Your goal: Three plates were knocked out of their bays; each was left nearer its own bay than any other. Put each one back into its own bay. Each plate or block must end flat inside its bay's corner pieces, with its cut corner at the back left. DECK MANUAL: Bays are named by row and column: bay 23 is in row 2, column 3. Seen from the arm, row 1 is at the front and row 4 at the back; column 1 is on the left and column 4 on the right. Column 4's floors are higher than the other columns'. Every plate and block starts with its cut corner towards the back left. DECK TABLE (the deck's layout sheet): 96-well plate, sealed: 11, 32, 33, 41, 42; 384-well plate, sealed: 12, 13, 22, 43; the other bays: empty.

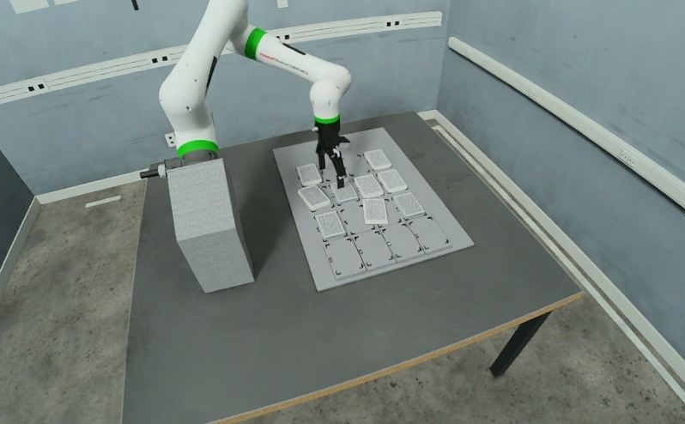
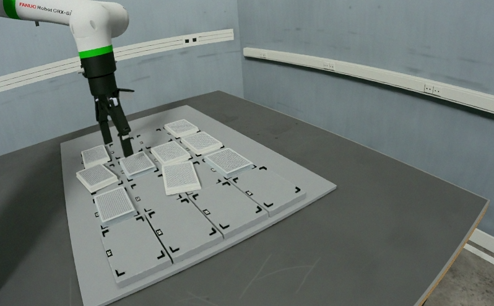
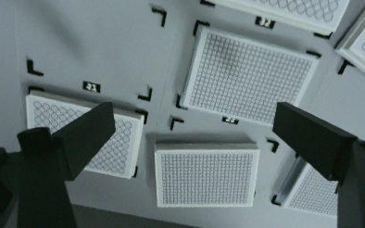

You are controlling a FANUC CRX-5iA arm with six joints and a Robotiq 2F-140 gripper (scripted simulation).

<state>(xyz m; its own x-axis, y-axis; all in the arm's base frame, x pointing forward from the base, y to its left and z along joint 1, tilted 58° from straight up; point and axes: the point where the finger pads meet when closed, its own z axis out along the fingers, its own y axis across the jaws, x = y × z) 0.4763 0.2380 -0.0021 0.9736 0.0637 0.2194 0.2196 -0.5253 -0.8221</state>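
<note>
Right now the label 22 is 6 cm below my hand, 5 cm to the right of it and 1 cm behind it. Also, from my hand: bay label 22 cm to the right, 20 cm ahead, 6 cm below; 384-well plate 21 cm to the right, 7 cm behind, 5 cm below.
</note>
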